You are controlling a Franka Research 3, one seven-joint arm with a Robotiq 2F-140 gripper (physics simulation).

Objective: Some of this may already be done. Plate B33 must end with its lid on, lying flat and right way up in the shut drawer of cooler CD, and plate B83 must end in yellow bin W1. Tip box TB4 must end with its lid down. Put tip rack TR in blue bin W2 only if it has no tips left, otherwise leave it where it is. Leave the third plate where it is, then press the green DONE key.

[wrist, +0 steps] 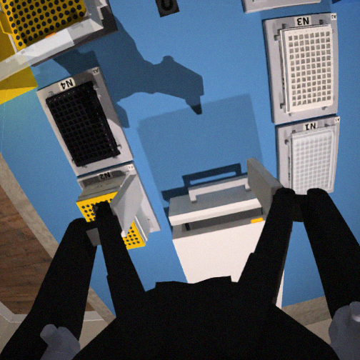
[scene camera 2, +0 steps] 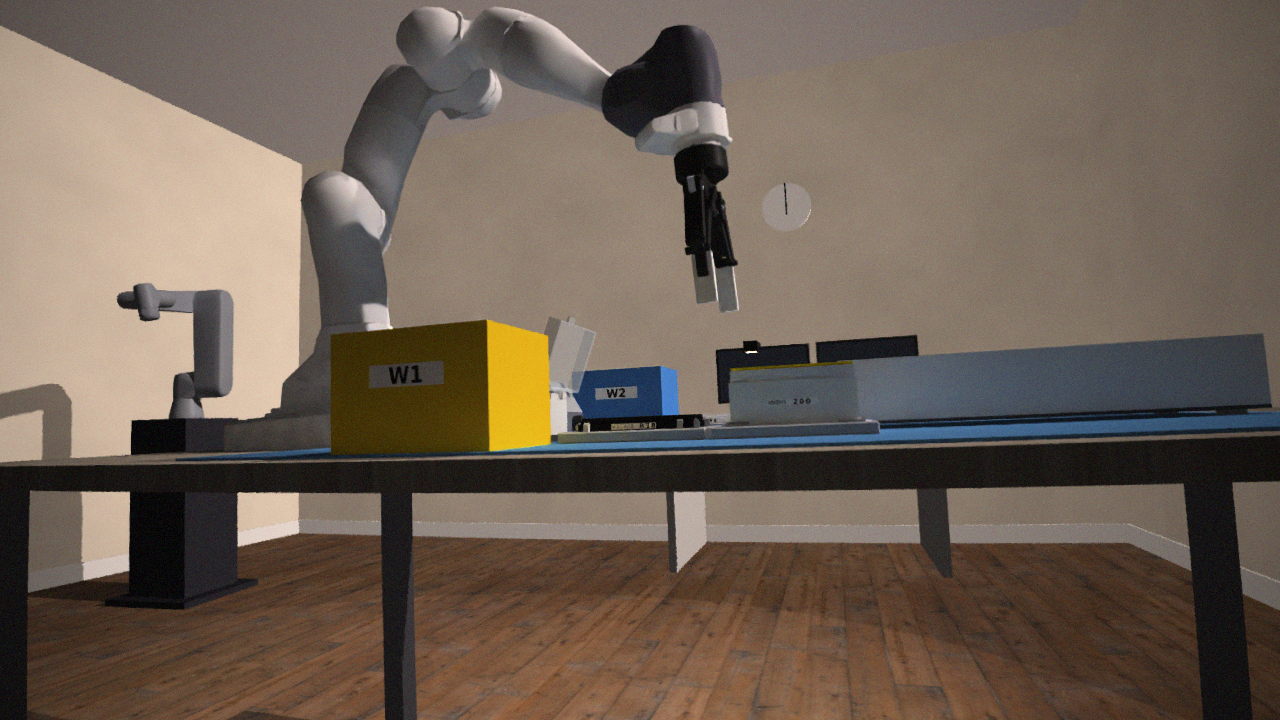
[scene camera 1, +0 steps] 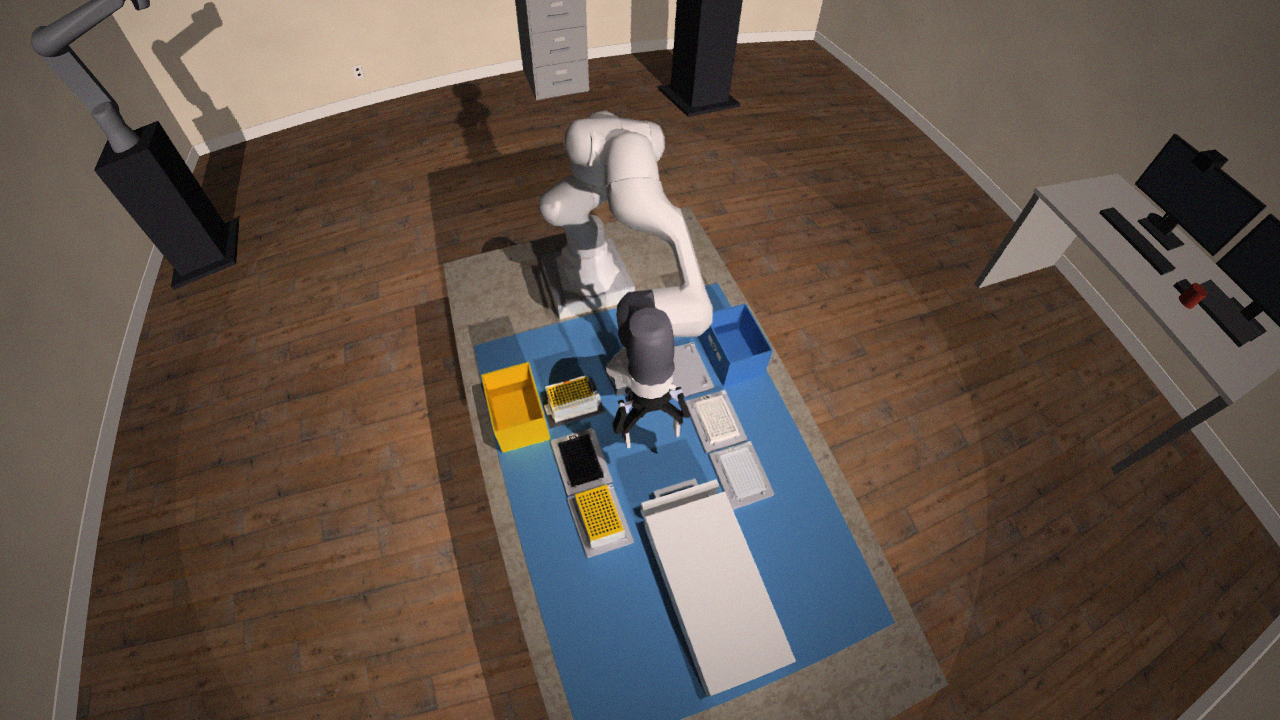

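Observation:
My gripper [scene camera 1: 652, 436] [scene camera 2: 717, 291] [wrist: 192, 178] is open and empty, high above the mat in front of the cooler. The white cooler [scene camera 1: 716, 591] [wrist: 220, 255] has its drawer front [scene camera 1: 680, 499] [wrist: 215, 204] standing slightly out, with a dark gap behind. A white plate [scene camera 1: 716, 419] [wrist: 309, 67] lies on N3, a pale plate [scene camera 1: 742, 471] [wrist: 312, 160], seemingly clear-lidded, on N1, a black plate [scene camera 1: 581, 459] [wrist: 82, 124] on N4. Plate tags are unreadable. A yellow-topped rack [scene camera 1: 598, 514] [scene camera 2: 792, 394] sits on N2; its holes look dark. The tip box [scene camera 1: 572, 400] [wrist: 45, 22] has its lid [scene camera 2: 570, 353] raised.
Yellow bin W1 [scene camera 1: 514, 407] [scene camera 2: 429, 394] stands beside the tip box. Blue bin W2 [scene camera 1: 741, 344] [scene camera 2: 626, 391] stands on the other side, near a grey nest [scene camera 1: 694, 368] partly behind the arm. A small black part [wrist: 167, 6] shows at the wrist view's top edge; the green key is hidden.

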